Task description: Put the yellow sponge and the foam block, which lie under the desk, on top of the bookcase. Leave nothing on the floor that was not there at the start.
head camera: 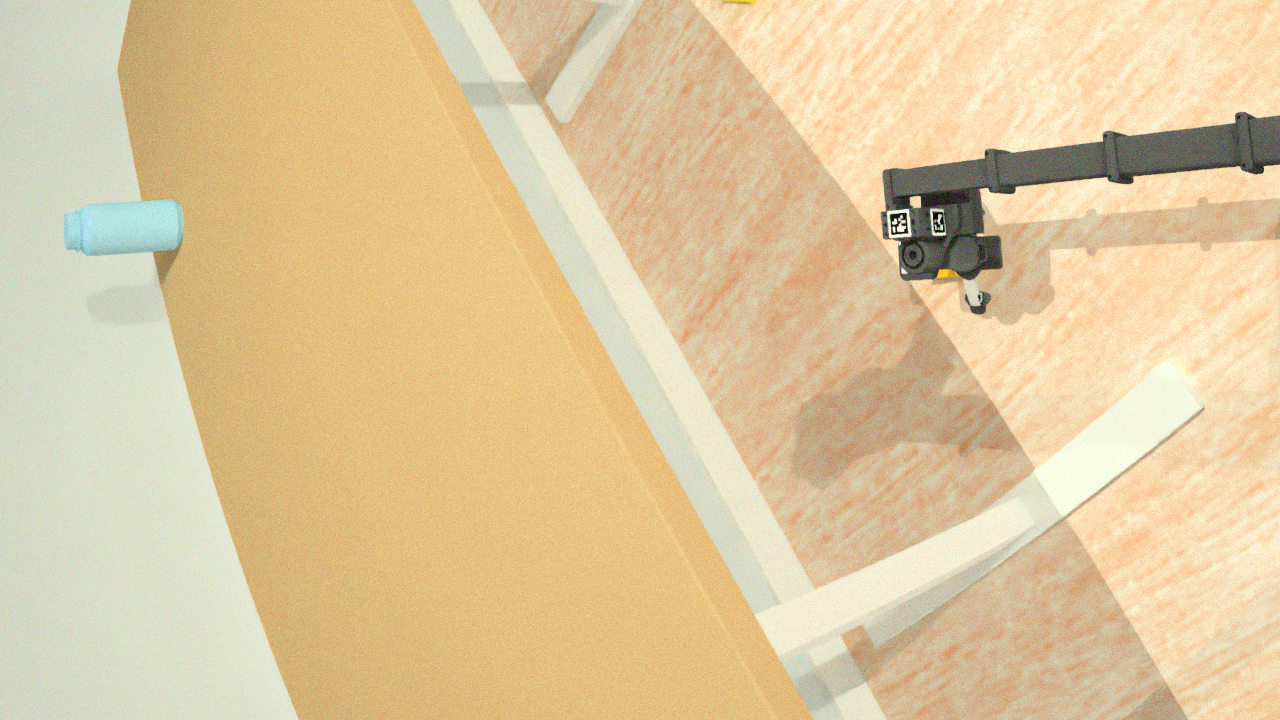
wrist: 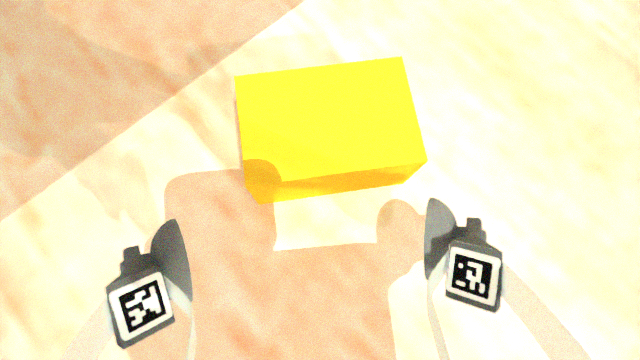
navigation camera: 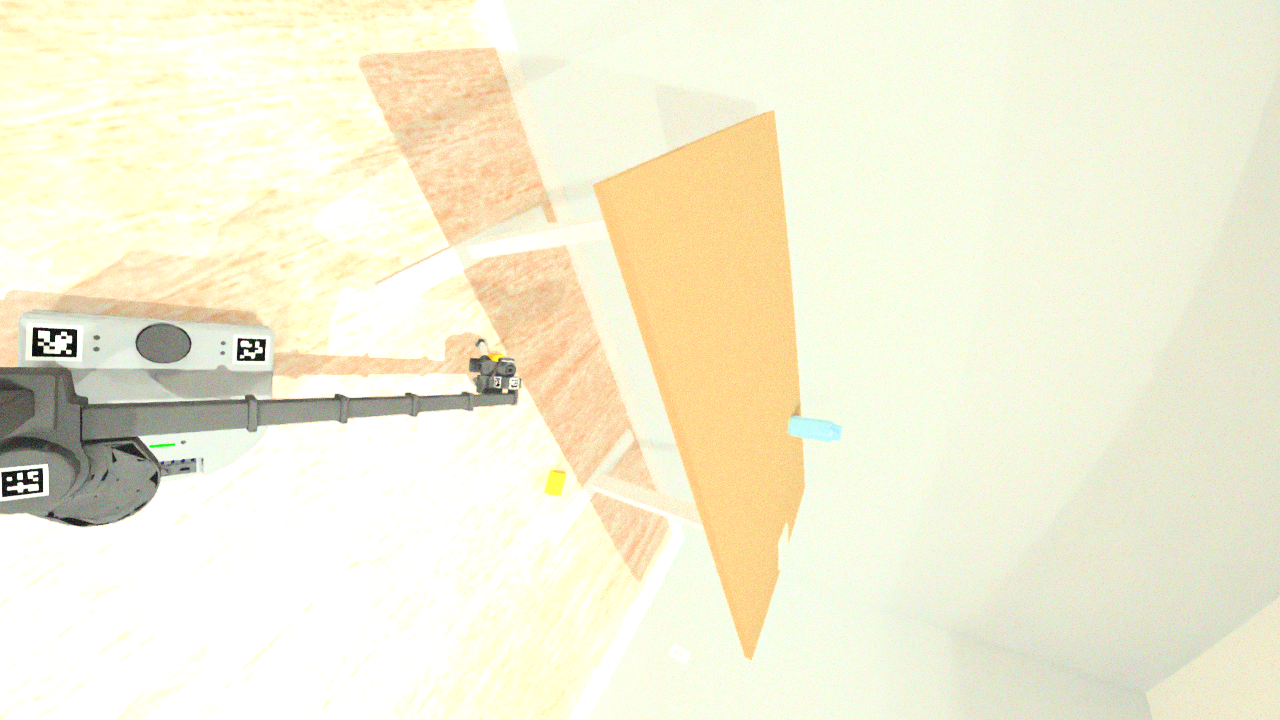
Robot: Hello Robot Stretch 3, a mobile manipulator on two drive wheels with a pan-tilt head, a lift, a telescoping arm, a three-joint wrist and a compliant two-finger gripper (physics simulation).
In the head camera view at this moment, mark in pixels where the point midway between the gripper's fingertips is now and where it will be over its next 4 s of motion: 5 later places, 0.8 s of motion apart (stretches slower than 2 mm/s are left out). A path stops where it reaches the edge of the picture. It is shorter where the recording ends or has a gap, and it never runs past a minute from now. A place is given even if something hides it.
My gripper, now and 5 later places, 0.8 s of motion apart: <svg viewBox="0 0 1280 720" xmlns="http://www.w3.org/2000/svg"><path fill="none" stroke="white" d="M975 255L933 257L933 257L939 256L980 252L1054 247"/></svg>
